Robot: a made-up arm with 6 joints.
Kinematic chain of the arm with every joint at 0, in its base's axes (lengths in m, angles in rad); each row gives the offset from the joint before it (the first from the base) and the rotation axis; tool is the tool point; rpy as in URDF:
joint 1: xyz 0 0 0.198 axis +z
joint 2: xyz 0 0 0 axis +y
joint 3: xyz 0.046 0 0.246 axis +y
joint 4: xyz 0.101 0 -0.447 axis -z
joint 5: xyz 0 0 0 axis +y
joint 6: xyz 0.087 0 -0.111 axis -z
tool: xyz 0 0 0 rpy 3.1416 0 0
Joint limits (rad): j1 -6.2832..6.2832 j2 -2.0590..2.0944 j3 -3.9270..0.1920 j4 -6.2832..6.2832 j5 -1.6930..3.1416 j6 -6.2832..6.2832
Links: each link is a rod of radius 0.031 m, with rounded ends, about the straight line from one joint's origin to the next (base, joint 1, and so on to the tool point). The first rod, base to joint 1, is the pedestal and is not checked.
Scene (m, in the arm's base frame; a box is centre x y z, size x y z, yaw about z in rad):
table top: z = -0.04
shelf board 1: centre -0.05 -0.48 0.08 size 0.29 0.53 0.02 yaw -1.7
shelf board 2: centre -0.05 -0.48 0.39 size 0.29 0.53 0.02 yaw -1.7
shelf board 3: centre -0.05 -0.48 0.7 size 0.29 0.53 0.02 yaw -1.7
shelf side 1: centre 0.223 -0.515 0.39 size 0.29 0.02 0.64 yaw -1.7
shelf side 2: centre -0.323 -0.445 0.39 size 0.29 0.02 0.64 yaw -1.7
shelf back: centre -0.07 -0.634 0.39 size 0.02 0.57 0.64 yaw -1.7
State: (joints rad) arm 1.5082 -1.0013 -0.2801 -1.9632 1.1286 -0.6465
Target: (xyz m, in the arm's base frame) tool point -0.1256 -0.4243 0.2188
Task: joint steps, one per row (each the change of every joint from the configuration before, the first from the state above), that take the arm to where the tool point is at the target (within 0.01 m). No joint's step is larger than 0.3 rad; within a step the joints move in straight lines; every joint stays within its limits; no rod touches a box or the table.
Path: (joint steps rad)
1: 0.2690 -0.0223 0.0151 -0.0567 -0.2197 0.0000
2: 0.2689 -0.0222 0.0151 -0.0566 -0.2198 0.0000
3: 0.2690 -0.0223 0.0152 -0.0567 -0.2197 0.0000
4: 0.2690 -0.0222 0.0151 -0.0567 -0.2197 0.0000
5: 0.2689 -0.0223 0.0151 -0.0566 -0.2198 0.0000
6: 0.2690 -0.0223 0.0151 -0.0567 -0.2197 0.0000
7: 0.2690 -0.0222 0.0152 -0.0566 -0.2197 0.0000
8: 0.2689 -0.0223 0.0151 -0.0567 -0.2197 0.0000
9: 0.2690 -0.0222 0.0151 -0.0567 -0.2198 0.0000
10: 0.0825 0.1099 -0.0542 0.1215 0.2476 0.0000
11: 0.0825 0.1099 -0.0542 0.1214 0.2476 0.0000
12: 0.0825 0.1100 -0.0542 0.1215 0.2476 0.0000
13: 0.0826 0.1099 -0.0542 0.1214 0.2476 0.0000
14: 0.0825 0.1099 -0.0542 0.1214 0.2477 0.0000

